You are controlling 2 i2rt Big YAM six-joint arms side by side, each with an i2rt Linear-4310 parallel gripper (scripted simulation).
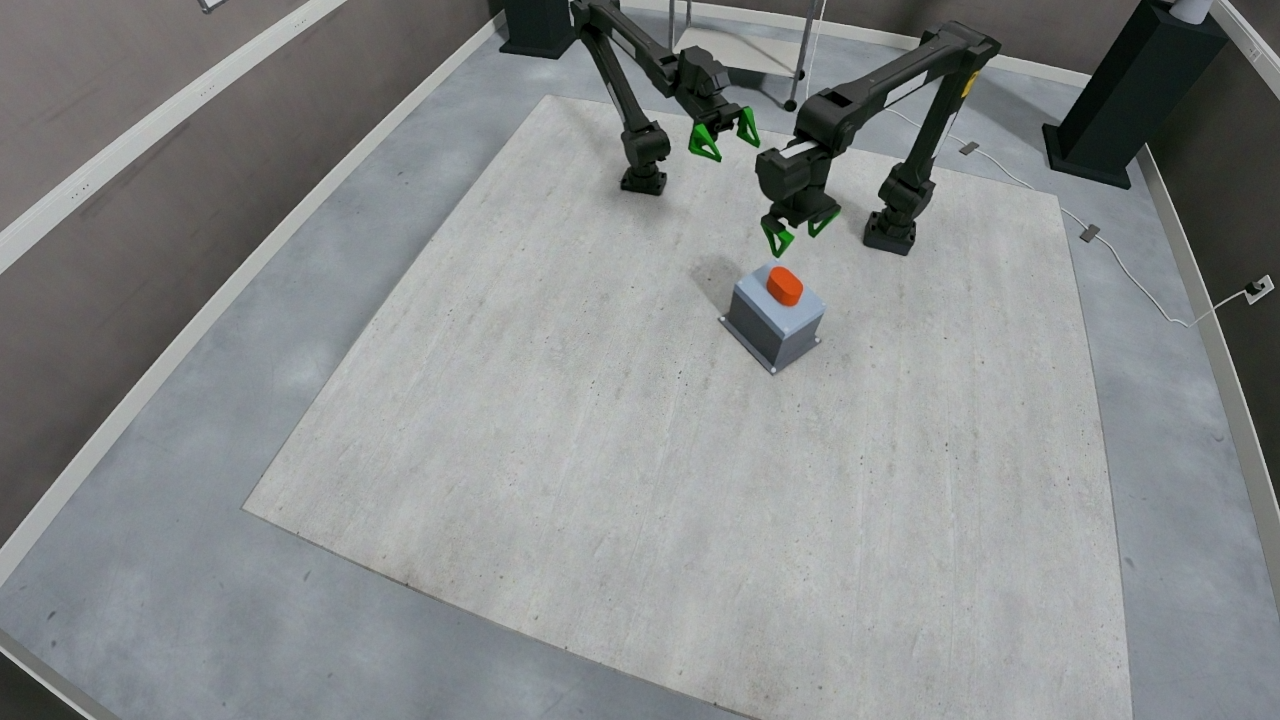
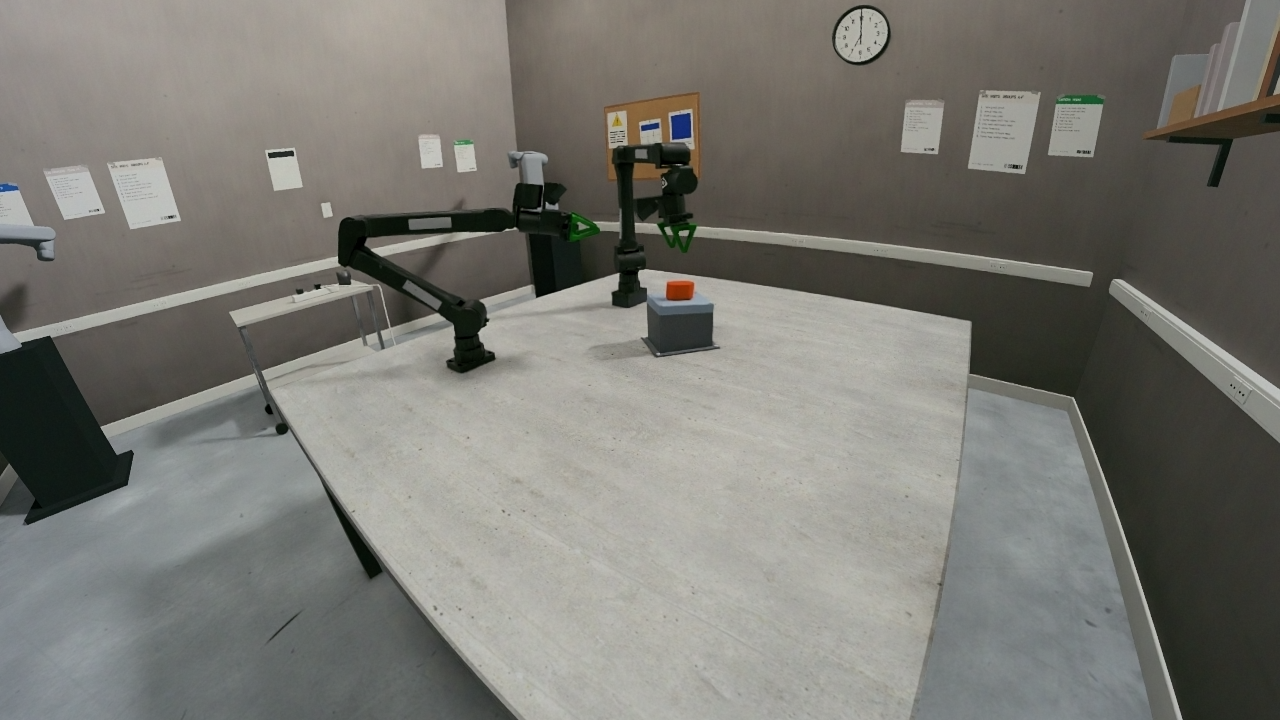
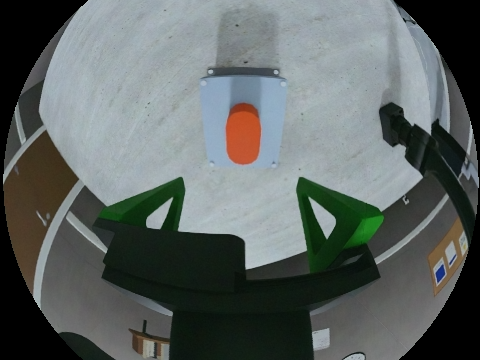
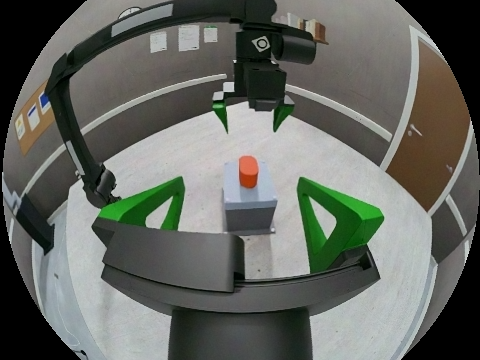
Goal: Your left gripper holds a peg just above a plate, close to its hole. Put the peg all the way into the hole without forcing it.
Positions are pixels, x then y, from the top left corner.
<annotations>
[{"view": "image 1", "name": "my left gripper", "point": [794, 246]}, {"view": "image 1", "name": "my right gripper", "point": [740, 153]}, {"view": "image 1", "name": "orange peg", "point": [784, 286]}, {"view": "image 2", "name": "my left gripper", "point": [678, 250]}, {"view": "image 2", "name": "my right gripper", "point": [598, 228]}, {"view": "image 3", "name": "my left gripper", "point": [240, 183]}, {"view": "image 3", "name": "orange peg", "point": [242, 132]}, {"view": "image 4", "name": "my left gripper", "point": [251, 131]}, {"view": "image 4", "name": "my right gripper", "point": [240, 182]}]
</annotations>
